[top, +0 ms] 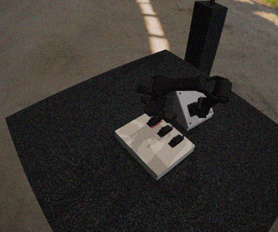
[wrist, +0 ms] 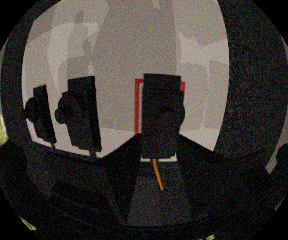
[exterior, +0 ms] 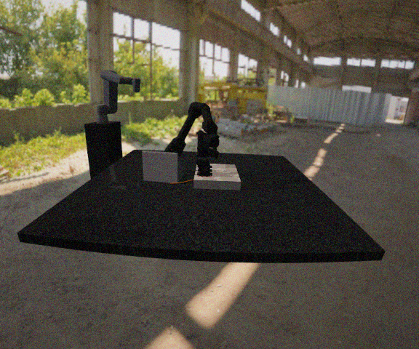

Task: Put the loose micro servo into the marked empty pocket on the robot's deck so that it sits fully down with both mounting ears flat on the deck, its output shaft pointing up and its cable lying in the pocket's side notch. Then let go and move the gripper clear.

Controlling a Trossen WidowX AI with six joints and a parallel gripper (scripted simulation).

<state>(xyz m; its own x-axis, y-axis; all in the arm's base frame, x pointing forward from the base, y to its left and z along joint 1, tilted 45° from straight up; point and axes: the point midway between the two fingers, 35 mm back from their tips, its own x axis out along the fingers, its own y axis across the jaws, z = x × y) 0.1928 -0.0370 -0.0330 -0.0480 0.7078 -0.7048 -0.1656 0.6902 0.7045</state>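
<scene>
Now: gripper tip 110 mm short of the white deck, 90 mm to the right of it and 40 mm above it.
</scene>
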